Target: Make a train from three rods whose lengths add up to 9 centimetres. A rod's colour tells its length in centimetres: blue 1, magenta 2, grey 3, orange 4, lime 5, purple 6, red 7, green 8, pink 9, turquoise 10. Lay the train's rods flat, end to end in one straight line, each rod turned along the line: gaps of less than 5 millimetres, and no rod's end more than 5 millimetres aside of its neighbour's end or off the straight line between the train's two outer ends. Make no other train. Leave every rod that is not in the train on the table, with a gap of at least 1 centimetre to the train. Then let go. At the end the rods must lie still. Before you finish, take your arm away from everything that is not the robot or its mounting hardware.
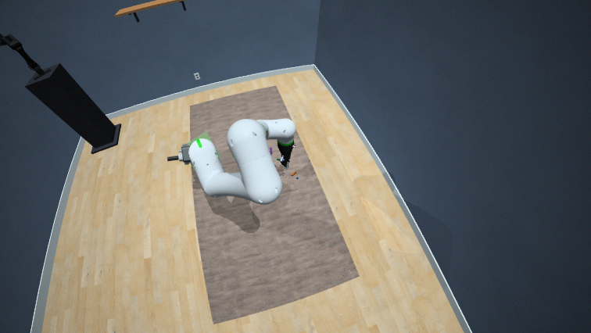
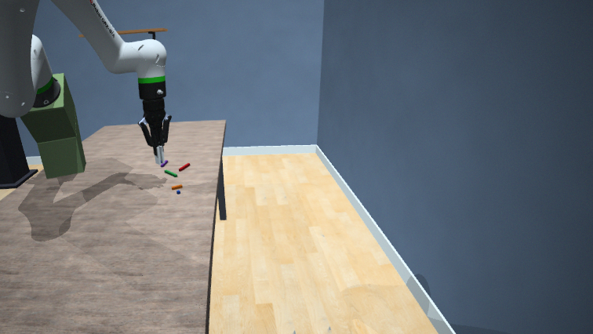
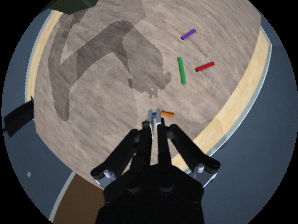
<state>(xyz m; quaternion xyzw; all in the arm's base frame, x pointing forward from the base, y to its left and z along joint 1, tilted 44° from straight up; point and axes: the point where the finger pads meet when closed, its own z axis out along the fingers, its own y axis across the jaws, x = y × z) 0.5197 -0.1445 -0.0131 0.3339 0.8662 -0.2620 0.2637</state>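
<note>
Now: the green rod 13 cm below my hand, 12 cm to the left of it and 1 cm ahead of it. From my hand the other things lie so: red rod: 18 cm to the left, 13 cm below, 6 cm ahead; then purple rod: 24 cm to the left, 13 cm below, 4 cm behind; then orange rod: 13 cm below, 5 cm ahead, 1 cm to the right.
</note>
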